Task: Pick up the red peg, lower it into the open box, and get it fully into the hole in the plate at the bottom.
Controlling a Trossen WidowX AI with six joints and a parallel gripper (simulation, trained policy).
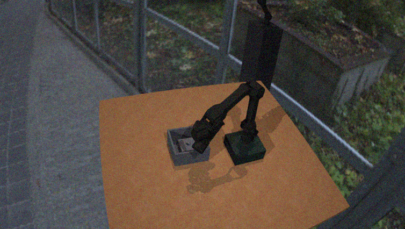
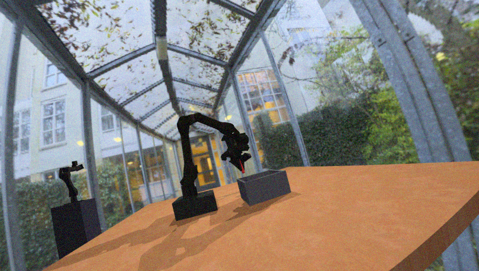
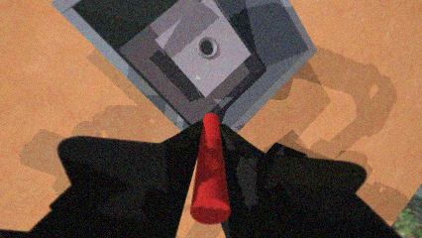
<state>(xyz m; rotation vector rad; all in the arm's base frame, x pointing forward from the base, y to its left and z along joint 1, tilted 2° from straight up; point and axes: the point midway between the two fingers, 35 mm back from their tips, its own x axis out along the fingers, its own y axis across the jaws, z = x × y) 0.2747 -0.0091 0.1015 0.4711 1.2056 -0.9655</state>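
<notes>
My gripper tip is now 50 mm short of the pale plate, 80 mm to the left of it and 90 mm above it. Round my gripper tip: grey box (50 mm ahead, 80 mm to the right, 110 mm below); then red peg (10 mm to the left, 30 mm above).
</notes>
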